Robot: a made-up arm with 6 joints. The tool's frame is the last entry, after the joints.
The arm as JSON. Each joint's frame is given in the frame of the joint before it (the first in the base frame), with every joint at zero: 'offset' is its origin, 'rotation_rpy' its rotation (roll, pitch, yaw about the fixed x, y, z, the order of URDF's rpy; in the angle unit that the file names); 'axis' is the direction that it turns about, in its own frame. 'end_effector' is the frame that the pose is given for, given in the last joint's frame.
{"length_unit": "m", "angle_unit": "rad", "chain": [
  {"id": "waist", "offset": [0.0, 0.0, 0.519], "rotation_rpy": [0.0, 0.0, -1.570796], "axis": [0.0, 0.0, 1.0]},
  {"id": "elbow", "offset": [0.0, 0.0, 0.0], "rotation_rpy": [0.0, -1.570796, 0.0], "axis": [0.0, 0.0, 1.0]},
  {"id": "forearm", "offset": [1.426, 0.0, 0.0], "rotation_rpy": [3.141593, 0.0, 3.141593], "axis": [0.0, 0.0, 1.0]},
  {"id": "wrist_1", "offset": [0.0, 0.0, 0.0], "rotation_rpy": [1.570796, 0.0, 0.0], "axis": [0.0, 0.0, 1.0]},
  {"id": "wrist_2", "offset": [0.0, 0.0, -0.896], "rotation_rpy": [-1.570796, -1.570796, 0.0], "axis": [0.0, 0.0, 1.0]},
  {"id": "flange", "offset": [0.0, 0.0, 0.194], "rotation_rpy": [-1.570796, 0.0, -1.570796], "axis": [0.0, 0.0, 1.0]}
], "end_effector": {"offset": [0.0, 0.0, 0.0], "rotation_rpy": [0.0, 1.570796, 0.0]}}
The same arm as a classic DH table. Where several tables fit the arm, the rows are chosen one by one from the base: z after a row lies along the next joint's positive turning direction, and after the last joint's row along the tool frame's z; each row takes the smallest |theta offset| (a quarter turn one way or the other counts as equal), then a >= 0, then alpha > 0; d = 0 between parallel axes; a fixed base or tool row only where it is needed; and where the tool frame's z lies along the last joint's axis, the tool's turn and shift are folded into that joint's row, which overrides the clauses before.
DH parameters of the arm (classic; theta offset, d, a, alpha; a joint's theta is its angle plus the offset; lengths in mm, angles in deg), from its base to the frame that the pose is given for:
waist: 0 519 0 -90
elbow: -90 0 1426 180
forearm: 0 0 0 -90
wrist_1: 0 -896 0 90
wrist_2: 0 194 0 -90
flange: 90 0 0 90
tool (fixed): -90 0 0 0

